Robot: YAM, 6 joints.
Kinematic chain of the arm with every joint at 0, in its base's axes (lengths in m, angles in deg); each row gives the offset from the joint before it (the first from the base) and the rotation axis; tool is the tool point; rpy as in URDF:
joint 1: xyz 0 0 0.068 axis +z
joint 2: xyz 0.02 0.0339 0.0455 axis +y
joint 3: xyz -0.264 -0.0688 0 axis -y
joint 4: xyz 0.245 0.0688 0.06 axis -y
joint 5: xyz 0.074 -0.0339 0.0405 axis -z
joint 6: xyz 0.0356 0 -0.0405 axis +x
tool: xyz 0 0 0 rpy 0 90 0
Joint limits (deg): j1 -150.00..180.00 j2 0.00..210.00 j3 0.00..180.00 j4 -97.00..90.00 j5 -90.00..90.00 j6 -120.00..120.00
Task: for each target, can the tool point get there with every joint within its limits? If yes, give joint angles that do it. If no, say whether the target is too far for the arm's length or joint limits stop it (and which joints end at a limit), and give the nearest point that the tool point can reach.
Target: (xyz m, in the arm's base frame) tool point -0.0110 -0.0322 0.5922
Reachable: yes | joints 2.88 47.21 108.17 -33.55 62.60 59.13
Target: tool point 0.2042 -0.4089 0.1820
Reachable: yes | joints -63.54 118.99 67.61 46.98 -0.95 -78.55
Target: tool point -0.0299 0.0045 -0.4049
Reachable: no: joint limits stop it (at a limit: joint 2) | nearest point -0.0698 0.0105 -0.3335 | short by 0.082 m
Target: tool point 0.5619 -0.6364 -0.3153
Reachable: no: too far | nearest point 0.3812 -0.4317 -0.1740 | short by 0.307 m
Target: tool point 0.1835 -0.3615 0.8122
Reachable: no: too far | nearest point 0.1459 -0.2874 0.6615 | short by 0.172 m
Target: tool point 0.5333 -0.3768 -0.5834
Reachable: no: too far | nearest point 0.3751 -0.2650 -0.3127 | short by 0.333 m
